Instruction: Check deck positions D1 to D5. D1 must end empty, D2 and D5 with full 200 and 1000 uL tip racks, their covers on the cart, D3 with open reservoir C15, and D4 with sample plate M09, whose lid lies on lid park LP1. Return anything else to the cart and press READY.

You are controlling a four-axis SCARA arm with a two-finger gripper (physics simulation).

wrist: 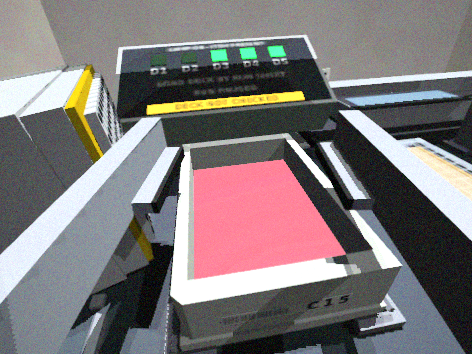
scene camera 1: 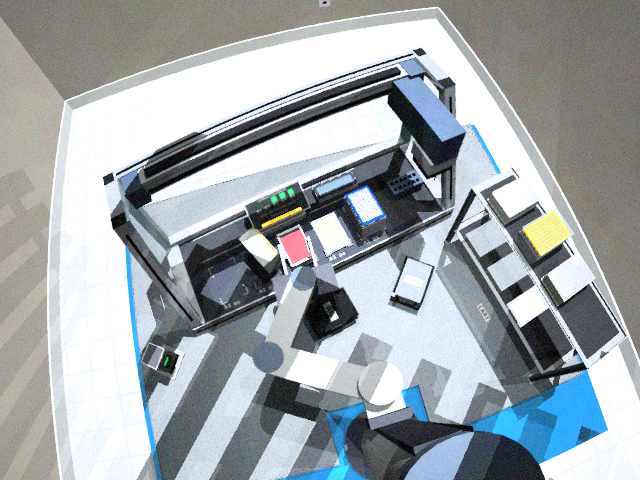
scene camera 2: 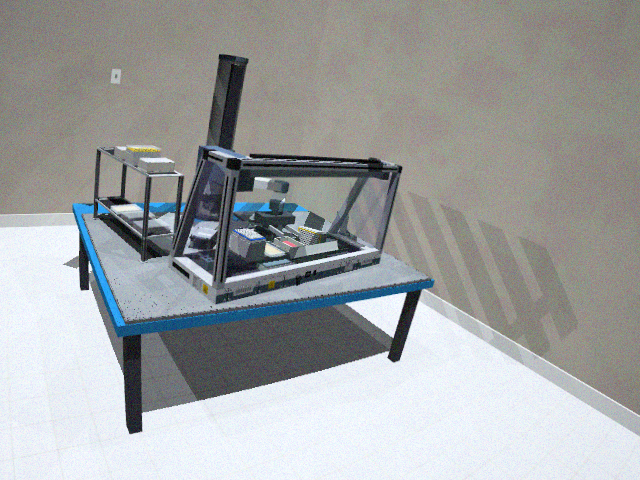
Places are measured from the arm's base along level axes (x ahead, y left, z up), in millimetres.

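Where they show: gripper, fingertip midpoint: (wrist: 248, 133) (scene camera 1: 293, 241) (scene camera 2: 291, 235).
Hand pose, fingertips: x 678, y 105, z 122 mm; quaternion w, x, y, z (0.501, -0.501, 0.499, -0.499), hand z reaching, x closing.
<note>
After its pixels a point has its place.
Reservoir C15 (scene camera 1: 296, 246) {z 74, x 681, y 101 mm} (wrist: 255, 220) {z 74, x 668, y 102 mm}, open with pink liquid, sits at D3. My gripper (wrist: 248, 133) {z 122, x 678, y 105 mm} is above it, shut and empty: its fingers stand apart at their narrow setting, one on each side of the reservoir in the wrist view. A yellow-rimmed tip rack with a white top (scene camera 1: 259, 248) {z 148, x 674, y 212 mm} (wrist: 47, 107) {z 149, x 642, y 169 mm} leans tilted just left of C15. A cream plate (scene camera 1: 330, 233) (scene camera 2: 273, 251) is at D4 and a blue-rimmed tip rack (scene camera 1: 365, 205) (scene camera 2: 248, 235) at D5. The panel (wrist: 225, 75) {z 126, x 809, y 125 mm} shows D3, D4, D5 lit, D1 and D2 dark, and "DECK NOT CHECKED".
The cart (scene camera 1: 599, 357) {z 362, x 36, y -564 mm} at the right carries white boxes and a yellow tip rack (scene camera 1: 546, 233) {z 433, x 380, y -512 mm} on top, with flat items below. A black stand (scene camera 1: 343, 316) {z 62, x 420, y 18 mm} and a white-topped item (scene camera 1: 413, 279) {z 70, x 469, y -227 mm} are before the deck. A small green-marked device (scene camera 1: 166, 360) {z 107, x 405, y 588 mm} stands left. Frame posts enclose the deck.
</note>
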